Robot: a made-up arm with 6 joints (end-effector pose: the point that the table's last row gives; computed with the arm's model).
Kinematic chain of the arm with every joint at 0, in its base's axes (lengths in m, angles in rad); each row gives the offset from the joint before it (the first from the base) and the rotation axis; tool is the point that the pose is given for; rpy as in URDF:
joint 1: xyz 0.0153 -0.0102 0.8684 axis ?
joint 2: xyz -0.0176 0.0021 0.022 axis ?
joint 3: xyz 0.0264 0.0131 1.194 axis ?
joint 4: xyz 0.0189 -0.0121 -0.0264 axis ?
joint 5: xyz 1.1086 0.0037 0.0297 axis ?
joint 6: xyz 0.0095 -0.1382 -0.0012 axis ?
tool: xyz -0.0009 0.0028 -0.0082 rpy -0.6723 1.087 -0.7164
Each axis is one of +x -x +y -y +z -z.
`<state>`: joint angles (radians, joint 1 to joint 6).
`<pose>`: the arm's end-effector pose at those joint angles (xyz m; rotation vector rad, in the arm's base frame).
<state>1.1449 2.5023 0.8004 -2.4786 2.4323 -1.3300</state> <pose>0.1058 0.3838 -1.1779 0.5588 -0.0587 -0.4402</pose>
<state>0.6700 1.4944 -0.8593 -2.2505 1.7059 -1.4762</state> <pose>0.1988 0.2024 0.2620 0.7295 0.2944 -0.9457</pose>
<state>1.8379 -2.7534 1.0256 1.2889 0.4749 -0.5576</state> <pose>0.3764 -1.3077 -0.9657 2.2822 -0.7590 -0.4814</pose>
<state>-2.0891 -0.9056 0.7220 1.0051 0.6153 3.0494</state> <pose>0.5362 0.9779 2.7706 -0.0660 0.2672 -0.1844</pose>
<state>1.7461 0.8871 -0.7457 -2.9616 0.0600 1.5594</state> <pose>-0.2568 0.7305 0.4948 -0.9255 2.6155 -0.1387</pose>
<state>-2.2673 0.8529 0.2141 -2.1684 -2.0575 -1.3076</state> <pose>-1.0426 -1.3615 0.8716 1.4815 -0.2790 2.0813</pose>
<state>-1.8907 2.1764 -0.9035 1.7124 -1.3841 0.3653</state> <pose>0.1054 0.1304 0.0159 1.4176 -1.6890 -2.1847</pose>
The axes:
joint 1: +z
joint 2: +y
joint 3: -y
joint 4: -x
joint 5: -y
joint 6: -x

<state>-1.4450 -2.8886 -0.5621 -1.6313 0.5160 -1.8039</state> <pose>-0.1368 0.9846 0.6725 -0.5877 -0.0350 1.8767</pose>
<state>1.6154 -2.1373 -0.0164 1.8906 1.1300 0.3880</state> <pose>0.0146 -1.7250 1.1960 0.5620 -1.2310 -1.2788</pose>
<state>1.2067 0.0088 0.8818 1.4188 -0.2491 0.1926</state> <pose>0.2513 0.6112 3.0221 -0.7778 -0.1150 -0.6272</pose>
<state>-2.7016 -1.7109 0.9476 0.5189 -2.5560 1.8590</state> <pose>1.9834 1.0359 1.2102 -0.7161 -1.5433 1.5196</pose>
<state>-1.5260 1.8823 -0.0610 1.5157 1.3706 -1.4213</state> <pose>0.0851 -0.8024 -0.5891 1.4350 1.2462 0.7552</pose>
